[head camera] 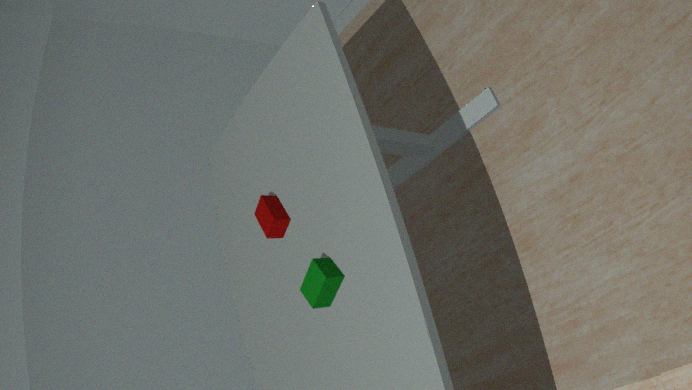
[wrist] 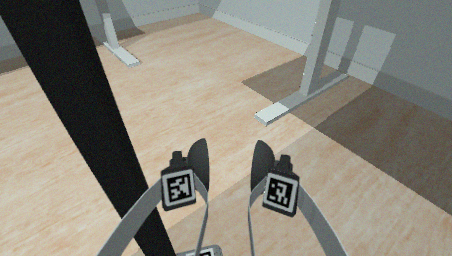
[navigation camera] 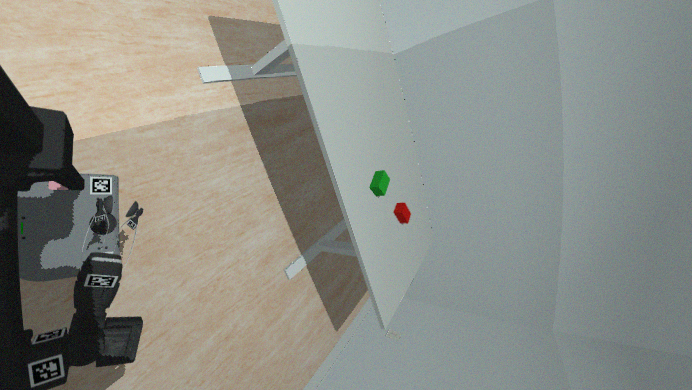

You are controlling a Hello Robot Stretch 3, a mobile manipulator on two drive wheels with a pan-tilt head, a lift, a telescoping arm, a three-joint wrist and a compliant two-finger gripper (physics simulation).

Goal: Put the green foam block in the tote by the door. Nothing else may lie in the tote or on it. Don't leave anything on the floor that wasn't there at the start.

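Frame: origin at the robot's base, x right, y ahead, z up, level; metres.
Where they show: gripper, fingertip midpoint: [navigation camera: 123, 199]; robot's base, origin of the base link: [navigation camera: 102, 221].
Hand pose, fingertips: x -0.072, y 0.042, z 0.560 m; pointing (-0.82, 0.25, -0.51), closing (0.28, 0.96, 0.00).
Observation:
Things, the pixels of their top centre, and the offset from my fingertips. Level surfaces: height alone.
- green foam block, middle of its top: [head camera: 312, 284] [navigation camera: 384, 182] dy +0.808, dx -0.056, dz +0.205 m
- pale table top, its level: dz +0.160 m
- red block, middle of its top: [head camera: 263, 216] [navigation camera: 406, 213] dy +1.018, dx +0.086, dz +0.205 m
The green foam block [head camera: 320, 285] [navigation camera: 380, 183] rests on a pale table top [head camera: 310, 150] [navigation camera: 360, 125], beside a red block [head camera: 272, 217] [navigation camera: 402, 213] and apart from it. The green block is nearer the table's long front edge than the red one. My gripper [navigation camera: 120, 207] [wrist: 231, 158] is open, with a gap between its two fingertips. It is over my base, low and well away from the table. The tote and the door do not show in these views.
The table stands against the grey wall. Its feet [head camera: 482, 107] [navigation camera: 215, 74] [wrist: 272, 114] reach out over the wooden floor past the table edge. Another light foot [wrist: 122, 55] shows further back in the wrist view. A black upright [wrist: 75, 100] crosses that view's left side.

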